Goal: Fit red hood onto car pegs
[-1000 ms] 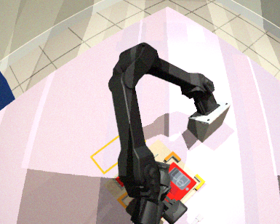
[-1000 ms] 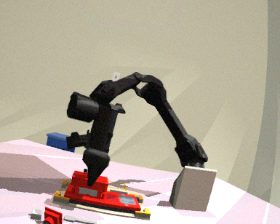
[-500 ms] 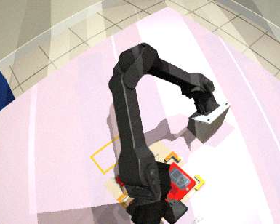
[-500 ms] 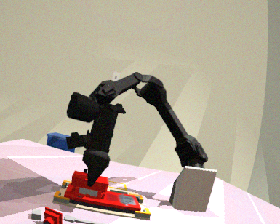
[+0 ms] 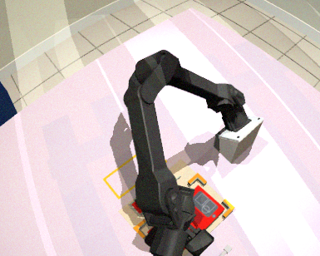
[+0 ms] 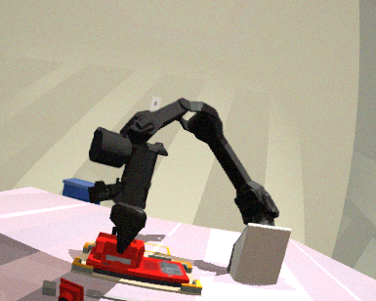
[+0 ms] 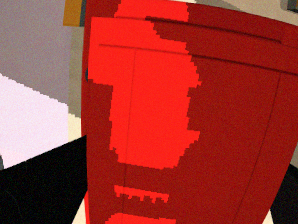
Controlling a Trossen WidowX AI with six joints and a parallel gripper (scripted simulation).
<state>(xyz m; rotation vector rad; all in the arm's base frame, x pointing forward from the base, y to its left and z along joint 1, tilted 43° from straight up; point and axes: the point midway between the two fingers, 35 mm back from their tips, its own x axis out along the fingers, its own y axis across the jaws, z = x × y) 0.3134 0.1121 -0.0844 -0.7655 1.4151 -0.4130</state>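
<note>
Right now my gripper tip is 1 cm below the red hood. Also, from my gripper tip: grey engine block 3 cm below.
</note>
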